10 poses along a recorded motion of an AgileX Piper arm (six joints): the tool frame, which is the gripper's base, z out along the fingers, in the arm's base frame.
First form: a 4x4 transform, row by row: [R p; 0 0 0 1], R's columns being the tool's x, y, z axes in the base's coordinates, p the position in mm. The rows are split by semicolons.
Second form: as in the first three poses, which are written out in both.
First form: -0.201 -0.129 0.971 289.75; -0.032 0.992 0.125 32.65; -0.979 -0.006 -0.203 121.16; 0 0 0 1
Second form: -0.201 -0.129 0.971 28.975; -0.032 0.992 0.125 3.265; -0.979 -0.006 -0.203 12.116; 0 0 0 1
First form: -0.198 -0.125 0.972 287.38; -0.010 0.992 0.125 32.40; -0.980 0.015 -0.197 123.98; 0 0 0 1
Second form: -0.198 -0.125 0.972 28.738; -0.010 0.992 0.125 3.240; -0.980 0.015 -0.197 12.398; 0 0 0 1
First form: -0.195 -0.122 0.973 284.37; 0.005 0.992 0.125 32.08; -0.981 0.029 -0.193 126.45; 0 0 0 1
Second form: -0.195 -0.122 0.973 28.437; 0.005 0.992 0.125 3.208; -0.981 0.029 -0.193 12.645; 0 0 0 1
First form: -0.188 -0.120 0.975 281.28; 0.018 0.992 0.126 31.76; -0.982 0.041 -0.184 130.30; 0 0 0 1
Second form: -0.188 -0.120 0.975 28.128; 0.018 0.992 0.126 3.176; -0.982 0.041 -0.184 13.030; 0 0 0 1
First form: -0.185 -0.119 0.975 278.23; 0.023 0.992 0.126 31.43; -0.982 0.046 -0.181 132.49; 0 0 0 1
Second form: -0.185 -0.119 0.975 27.823; 0.023 0.992 0.126 3.143; -0.982 0.046 -0.181 13.249; 0 0 0 1
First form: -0.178 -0.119 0.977 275.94; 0.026 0.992 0.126 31.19; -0.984 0.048 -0.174 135.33; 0 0 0 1
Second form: -0.178 -0.119 0.977 27.594; 0.026 0.992 0.126 3.119; -0.984 0.048 -0.174 13.533; 0 0 0 1
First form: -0.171 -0.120 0.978 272.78; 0.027 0.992 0.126 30.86; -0.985 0.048 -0.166 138.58; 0 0 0 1
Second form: -0.171 -0.120 0.978 27.278; 0.027 0.992 0.126 3.086; -0.985 0.048 -0.166 13.858; 0 0 0 1
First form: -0.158 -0.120 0.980 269.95; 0.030 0.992 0.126 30.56; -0.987 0.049 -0.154 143.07; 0 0 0 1
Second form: -0.158 -0.120 0.980 26.995; 0.030 0.992 0.126 3.056; -0.987 0.049 -0.154 14.307; 0 0 0 1
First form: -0.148 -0.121 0.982 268.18; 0.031 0.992 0.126 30.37; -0.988 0.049 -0.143 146.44; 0 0 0 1
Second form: -0.148 -0.121 0.982 26.818; 0.031 0.992 0.126 3.037; -0.988 0.049 -0.143 14.644; 0 0 0 1
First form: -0.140 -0.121 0.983 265.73; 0.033 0.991 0.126 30.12; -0.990 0.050 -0.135 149.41; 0 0 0 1
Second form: -0.140 -0.121 0.983 26.573; 0.033 0.991 0.126 3.012; -0.990 0.050 -0.135 14.941; 0 0 0 1
